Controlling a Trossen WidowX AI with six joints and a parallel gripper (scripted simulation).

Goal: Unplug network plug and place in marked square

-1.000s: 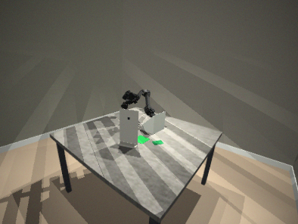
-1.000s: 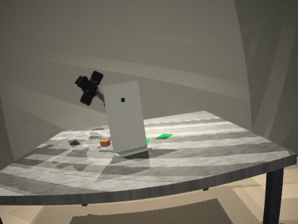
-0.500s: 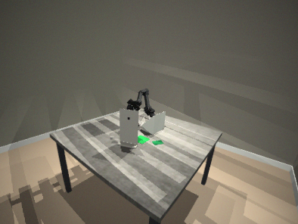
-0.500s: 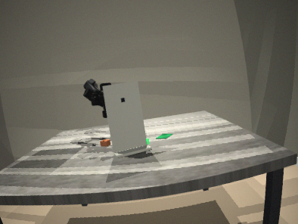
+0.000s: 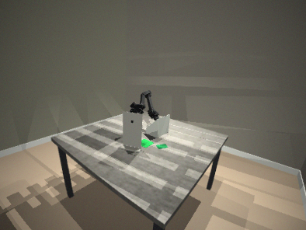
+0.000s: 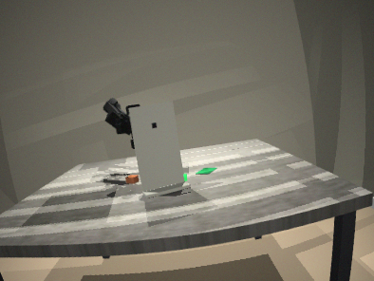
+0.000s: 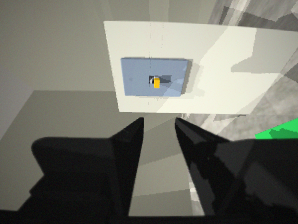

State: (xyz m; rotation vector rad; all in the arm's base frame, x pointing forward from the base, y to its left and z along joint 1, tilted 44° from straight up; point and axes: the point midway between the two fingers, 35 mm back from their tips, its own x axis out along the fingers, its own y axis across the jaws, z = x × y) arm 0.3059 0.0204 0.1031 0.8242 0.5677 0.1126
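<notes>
Right now the yellow network plug is 110 mm ahead of my gripper tip and 30 mm to the left of it. Also, from my gripper tip: green marked square 20 mm behind, 80 mm to the left, 240 mm below; then upright white panel 130 mm ahead, 40 mm to the left, 100 mm below.
</notes>
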